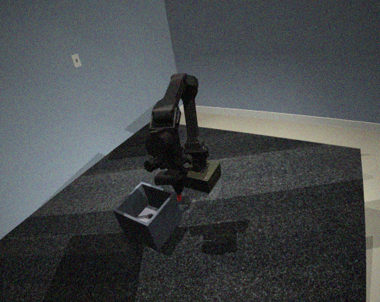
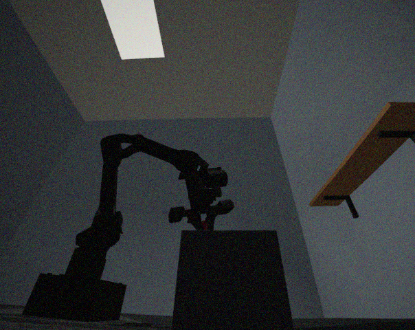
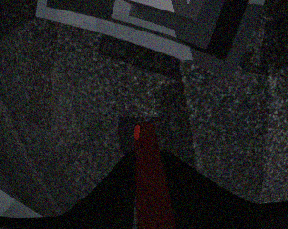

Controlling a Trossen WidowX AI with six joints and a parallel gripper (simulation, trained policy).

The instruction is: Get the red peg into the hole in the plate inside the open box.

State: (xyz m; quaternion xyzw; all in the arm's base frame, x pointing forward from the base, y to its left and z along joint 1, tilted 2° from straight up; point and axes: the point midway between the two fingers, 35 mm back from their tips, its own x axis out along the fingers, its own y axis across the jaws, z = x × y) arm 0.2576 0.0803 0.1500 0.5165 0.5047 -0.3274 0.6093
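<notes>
The pale plate lies 140 mm below my gripper tip, 130 mm to the right of it and 40 mm ahead of it. Also, from my gripper tip: red peg 20 mm above.
</notes>
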